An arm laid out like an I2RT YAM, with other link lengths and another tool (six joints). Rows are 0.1 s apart.
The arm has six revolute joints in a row. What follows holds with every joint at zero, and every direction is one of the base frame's.
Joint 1 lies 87.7 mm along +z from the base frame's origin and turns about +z.
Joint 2 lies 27 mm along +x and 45.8 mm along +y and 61.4 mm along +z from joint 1 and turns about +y.
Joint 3 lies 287.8 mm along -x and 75 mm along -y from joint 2 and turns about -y.
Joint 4 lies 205.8 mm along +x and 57.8 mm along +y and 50.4 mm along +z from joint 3 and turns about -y.
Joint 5 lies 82.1 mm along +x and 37.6 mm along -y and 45 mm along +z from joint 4 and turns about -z.
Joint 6 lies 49.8 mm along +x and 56.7 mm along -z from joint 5 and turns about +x.
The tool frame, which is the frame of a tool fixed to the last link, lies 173 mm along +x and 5 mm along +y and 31 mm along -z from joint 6; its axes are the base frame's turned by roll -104.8, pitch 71.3 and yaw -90 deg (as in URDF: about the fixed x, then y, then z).
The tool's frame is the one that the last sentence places.
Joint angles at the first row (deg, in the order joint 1, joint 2, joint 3, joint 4, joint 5, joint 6):
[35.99 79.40 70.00 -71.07 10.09 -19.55]
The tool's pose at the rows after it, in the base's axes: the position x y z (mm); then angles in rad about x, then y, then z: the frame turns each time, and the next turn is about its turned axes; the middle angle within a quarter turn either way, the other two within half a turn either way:
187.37 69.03 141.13 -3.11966 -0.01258 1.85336
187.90 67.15 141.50 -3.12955 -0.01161 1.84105
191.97 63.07 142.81 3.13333 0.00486 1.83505
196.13 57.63 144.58 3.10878 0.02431 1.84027
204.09 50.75 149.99 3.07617 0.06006 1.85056
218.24 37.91 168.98 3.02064 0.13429 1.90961
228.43 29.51 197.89 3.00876 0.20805 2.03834
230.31 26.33 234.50 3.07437 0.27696 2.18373
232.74 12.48 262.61 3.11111 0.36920 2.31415
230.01 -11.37 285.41 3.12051 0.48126 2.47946
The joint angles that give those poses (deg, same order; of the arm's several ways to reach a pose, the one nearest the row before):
[35.99 79.40 68.99 -70.28 10.22 -19.83]
[35.99 79.40 68.99 -70.41 10.59 -20.62]
[35.99 79.40 68.99 -70.21 12.01 -21.21]
[35.99 79.40 68.99 -70.13 13.82 -21.23]
[35.99 79.40 69.60 -70.15 16.58 -21.21]
[35.99 79.37 72.77 -72.03 22.02 -19.11]
[35.29 79.31 79.20 -76.38 25.76 -13.32]
[32.80 78.15 88.75 -82.59 25.12 -7.18]
[28.86 75.59 94.02 -84.73 25.26 -3.81]
[23.11 71.27 95.94 -84.47 25.52 -0.58]

